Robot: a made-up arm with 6 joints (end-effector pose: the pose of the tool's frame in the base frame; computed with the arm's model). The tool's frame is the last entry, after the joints.
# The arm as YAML. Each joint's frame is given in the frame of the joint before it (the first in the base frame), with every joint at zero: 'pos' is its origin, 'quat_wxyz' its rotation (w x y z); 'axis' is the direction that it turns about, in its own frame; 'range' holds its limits. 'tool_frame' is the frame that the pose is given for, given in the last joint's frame.
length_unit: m
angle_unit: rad
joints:
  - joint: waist
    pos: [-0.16, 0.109, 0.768]
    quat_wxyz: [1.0, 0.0, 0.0, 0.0]
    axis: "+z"
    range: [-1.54, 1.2]
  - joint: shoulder
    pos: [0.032, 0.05, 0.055]
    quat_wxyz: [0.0, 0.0, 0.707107, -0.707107]
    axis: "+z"
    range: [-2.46, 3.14]
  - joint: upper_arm
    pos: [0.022, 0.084, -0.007]
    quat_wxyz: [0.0, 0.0, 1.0, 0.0]
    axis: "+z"
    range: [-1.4, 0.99]
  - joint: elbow
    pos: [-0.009, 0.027, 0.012]
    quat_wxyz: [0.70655, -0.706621, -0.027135, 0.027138]
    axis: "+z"
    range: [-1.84, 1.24]
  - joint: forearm
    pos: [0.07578, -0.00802, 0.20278]
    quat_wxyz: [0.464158, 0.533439, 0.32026, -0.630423]
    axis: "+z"
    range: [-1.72, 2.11]
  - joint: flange
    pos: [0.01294, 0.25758, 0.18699]
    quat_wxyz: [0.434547, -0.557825, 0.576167, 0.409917]
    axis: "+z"
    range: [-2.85, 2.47]
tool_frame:
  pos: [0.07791, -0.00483, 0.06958]
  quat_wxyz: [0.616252, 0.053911, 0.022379, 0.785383]
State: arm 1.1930 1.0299 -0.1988 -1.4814 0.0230 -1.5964
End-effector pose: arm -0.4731 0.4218 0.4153 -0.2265 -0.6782 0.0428 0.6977
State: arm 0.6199 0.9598 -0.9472 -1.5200 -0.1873 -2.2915
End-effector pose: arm -0.0917 0.6183 0.4683 0.0574 -0.7874 -0.4568 0.4100
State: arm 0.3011 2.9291 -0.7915 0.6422 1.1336 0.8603
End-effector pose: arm -0.4751 0.0681 1.3220 0.1151 -0.4285 0.7206 0.5327
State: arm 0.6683 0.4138 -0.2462 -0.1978 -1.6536 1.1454
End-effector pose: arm -0.3227 0.3480 0.7779 -0.1072 -0.2043 0.9462 0.2267
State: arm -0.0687 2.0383 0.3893 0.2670 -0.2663 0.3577
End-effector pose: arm 0.1768 0.2837 1.1945 0.0767 -0.1638 0.1728 0.9682
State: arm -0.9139 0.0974 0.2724 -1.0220 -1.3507 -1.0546
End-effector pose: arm -0.0985 0.3294 0.8325 0.0705 0.1771 -0.1871 0.9637
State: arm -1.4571 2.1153 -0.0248 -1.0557 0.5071 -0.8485
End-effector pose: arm 0.3343 -0.2908 0.9902 -0.4449 0.0201 -0.8900 0.0982
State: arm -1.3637 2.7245 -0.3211 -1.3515 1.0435 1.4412
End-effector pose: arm 0.1020 -0.1128 1.4425 -0.2726 0.0155 -0.5998 0.7521
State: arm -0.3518 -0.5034 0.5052 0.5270 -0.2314 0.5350
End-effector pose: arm -0.1777 0.2214 0.3170 0.4518 0.7886 -0.1983 0.3669
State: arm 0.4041 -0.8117 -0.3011 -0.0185 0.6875 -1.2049
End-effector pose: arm -0.3064 0.3630 0.2745 -0.7638 0.5969 -0.1451 0.1979
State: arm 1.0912 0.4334 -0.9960 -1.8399 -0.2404 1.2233
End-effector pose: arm -0.3284 0.4643 0.3501 -0.7936 0.0988 0.5964 0.0696
